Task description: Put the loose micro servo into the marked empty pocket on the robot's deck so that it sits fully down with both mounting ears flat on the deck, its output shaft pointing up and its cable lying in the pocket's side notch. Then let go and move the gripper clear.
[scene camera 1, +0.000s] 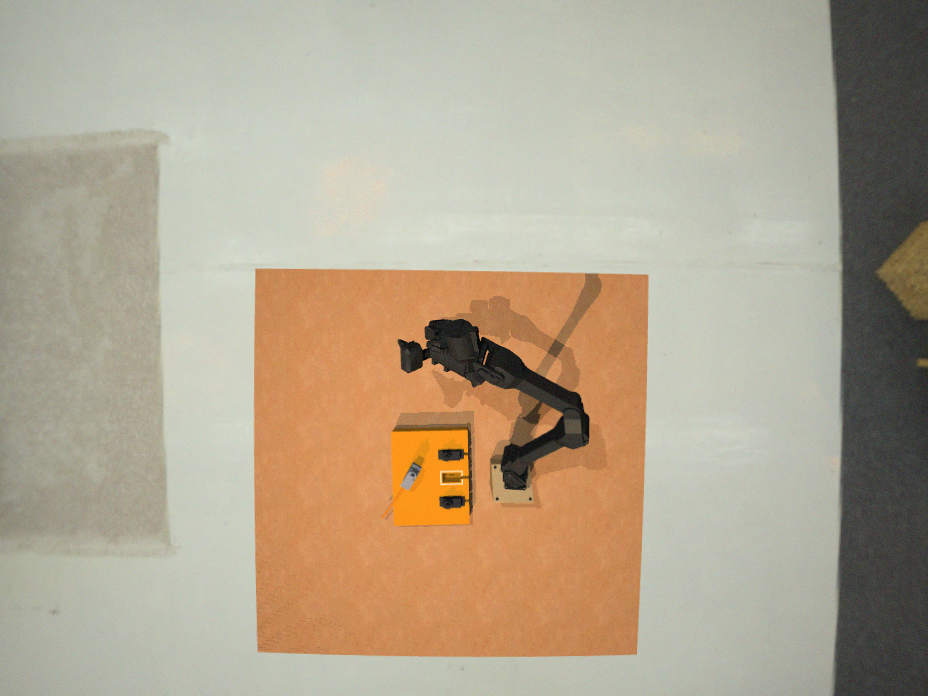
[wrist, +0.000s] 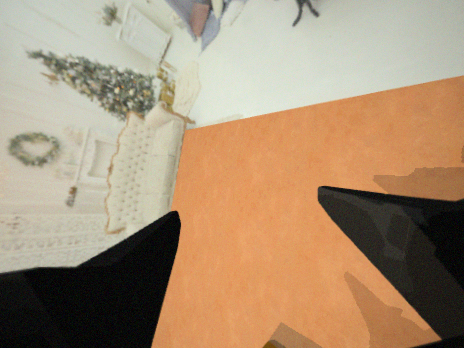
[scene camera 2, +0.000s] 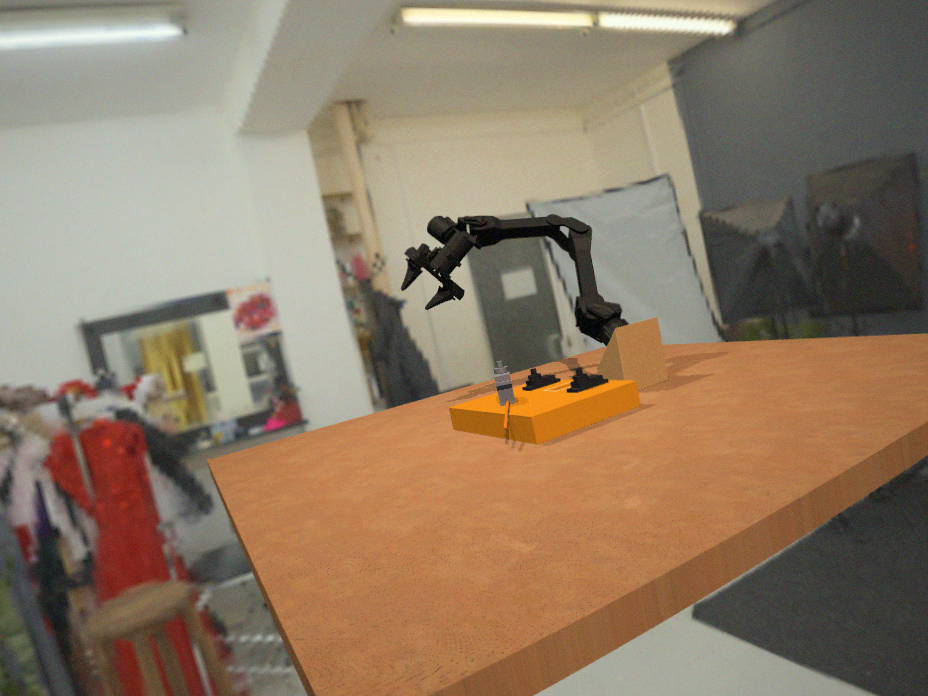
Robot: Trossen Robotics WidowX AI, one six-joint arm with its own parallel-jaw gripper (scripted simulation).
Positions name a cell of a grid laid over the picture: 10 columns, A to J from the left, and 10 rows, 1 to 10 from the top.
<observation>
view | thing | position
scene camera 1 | my gripper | E5
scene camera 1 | orange deck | E8
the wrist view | my gripper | F6
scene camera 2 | my gripper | E5
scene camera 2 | grey micro servo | F6
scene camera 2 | orange deck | F6
</observation>
